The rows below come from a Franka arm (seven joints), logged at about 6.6 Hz.
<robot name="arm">
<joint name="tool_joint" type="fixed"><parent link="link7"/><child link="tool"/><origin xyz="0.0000 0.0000 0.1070" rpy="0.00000 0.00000 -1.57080"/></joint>
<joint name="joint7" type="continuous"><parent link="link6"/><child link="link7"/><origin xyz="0.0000 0.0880 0.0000" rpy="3.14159 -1.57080 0.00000"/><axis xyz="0 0 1"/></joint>
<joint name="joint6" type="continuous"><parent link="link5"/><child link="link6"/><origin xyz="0.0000 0.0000 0.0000" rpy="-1.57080 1.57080 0.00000"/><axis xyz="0 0 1"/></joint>
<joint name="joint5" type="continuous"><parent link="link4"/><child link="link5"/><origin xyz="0.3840 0.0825 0.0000" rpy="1.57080 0.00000 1.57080"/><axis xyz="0 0 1"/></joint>
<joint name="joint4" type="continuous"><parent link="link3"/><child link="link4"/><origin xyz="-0.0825 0.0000 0.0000" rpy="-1.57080 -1.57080 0.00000"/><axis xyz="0 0 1"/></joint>
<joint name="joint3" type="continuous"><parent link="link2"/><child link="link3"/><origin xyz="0.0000 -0.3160 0.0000" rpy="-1.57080 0.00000 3.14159"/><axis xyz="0 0 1"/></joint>
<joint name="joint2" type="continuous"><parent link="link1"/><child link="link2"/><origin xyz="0.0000 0.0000 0.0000" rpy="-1.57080 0.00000 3.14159"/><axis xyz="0 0 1"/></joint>
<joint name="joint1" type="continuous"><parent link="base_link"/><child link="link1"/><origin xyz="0.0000 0.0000 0.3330" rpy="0.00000 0.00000 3.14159"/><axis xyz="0 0 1"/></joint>
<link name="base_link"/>
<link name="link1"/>
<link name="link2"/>
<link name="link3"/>
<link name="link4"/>
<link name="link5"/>
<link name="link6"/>
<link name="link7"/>
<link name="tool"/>
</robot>
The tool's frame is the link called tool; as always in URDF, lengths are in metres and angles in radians. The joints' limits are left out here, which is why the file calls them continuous.
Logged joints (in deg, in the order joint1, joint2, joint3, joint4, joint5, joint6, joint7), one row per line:
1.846 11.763 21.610 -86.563 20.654 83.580 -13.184
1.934 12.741 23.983 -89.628 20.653 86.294 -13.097
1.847 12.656 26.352 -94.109 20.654 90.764 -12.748
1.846 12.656 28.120 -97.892 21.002 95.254 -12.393
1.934 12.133 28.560 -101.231 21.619 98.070 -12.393
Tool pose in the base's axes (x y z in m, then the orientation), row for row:
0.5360 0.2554 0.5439 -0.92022 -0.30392 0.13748 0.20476
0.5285 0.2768 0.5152 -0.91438 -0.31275 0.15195 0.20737
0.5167 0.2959 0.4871 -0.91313 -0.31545 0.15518 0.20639
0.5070 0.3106 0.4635 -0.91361 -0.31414 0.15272 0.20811
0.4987 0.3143 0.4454 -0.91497 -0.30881 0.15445 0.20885
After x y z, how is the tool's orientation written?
As a quaternion, x y z w.
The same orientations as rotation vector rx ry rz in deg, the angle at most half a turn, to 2 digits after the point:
-147.01 -48.55 21.96
-145.87 -49.89 24.24
-145.75 -50.35 24.77
-145.69 -50.10 24.35
-145.85 -49.23 24.62

